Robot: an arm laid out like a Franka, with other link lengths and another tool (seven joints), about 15 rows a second.
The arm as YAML. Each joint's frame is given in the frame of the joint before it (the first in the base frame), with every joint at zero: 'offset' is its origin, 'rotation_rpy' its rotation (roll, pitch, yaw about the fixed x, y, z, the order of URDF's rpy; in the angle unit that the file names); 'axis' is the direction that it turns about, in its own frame. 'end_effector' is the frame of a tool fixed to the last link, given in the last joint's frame.
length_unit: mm
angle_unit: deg
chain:
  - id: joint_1
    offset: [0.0, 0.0, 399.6]
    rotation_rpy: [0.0, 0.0, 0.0]
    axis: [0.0, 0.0, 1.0]
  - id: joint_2
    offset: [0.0, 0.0, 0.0]
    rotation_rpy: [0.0, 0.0, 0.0]
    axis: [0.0, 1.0, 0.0]
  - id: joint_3
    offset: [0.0, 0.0, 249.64]
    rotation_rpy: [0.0, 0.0, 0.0]
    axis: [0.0, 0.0, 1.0]
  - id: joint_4
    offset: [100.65, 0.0, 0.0]
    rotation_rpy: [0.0, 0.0, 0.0]
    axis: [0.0, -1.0, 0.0]
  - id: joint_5
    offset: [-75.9, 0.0, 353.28]
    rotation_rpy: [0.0, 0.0, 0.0]
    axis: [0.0, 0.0, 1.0]
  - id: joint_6
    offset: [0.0, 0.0, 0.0]
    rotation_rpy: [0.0, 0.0, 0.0]
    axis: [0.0, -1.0, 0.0]
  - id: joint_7
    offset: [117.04, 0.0, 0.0]
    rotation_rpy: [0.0, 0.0, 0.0]
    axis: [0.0, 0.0, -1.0]
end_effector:
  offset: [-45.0, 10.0, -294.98]
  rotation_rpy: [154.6, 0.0, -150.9]
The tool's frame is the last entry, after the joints.
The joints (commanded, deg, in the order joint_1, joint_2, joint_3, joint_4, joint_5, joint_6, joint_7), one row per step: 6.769, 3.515, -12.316, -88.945, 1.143, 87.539, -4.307; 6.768, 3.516, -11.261, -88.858, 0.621, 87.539, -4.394; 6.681, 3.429, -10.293, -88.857, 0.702, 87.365, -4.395; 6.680, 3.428, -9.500, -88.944, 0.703, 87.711, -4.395; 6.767, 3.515, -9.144, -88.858, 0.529, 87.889, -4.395; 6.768, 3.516, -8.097, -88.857, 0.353, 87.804, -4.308; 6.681, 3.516, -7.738, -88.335, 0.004, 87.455, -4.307; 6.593, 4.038, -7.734, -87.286, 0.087, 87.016, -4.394; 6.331, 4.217, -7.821, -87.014, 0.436, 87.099, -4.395; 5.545, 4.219, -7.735, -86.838, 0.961, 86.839, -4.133
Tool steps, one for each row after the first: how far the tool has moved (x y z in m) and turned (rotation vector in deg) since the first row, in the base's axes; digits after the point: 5 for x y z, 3 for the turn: 0.00073, 0.00669, 0.00043, -0.456, -0.033, 1.161; 0.00025, 0.01511, 0.00099, -0.293, 0.049, 2.038; 0.00196, 0.02216, 0.00061, -0.264, -0.208, 2.827; 0.00332, 0.02522, 0.00053, -0.442, -0.371, 3.277; 0.00300, 0.03387, 0.00036, -0.552, -0.274, 4.244; 0.00331, 0.03454, 0.00369, -0.888, -0.426, 4.529; 0.00536, 0.03417, 0.00601, -0.874, -0.519, 4.535; 0.00694, 0.03280, 0.00642, -0.568, -0.714, 4.180; 0.00634, 0.02937, 0.00748, -0.057, -0.657, 3.208
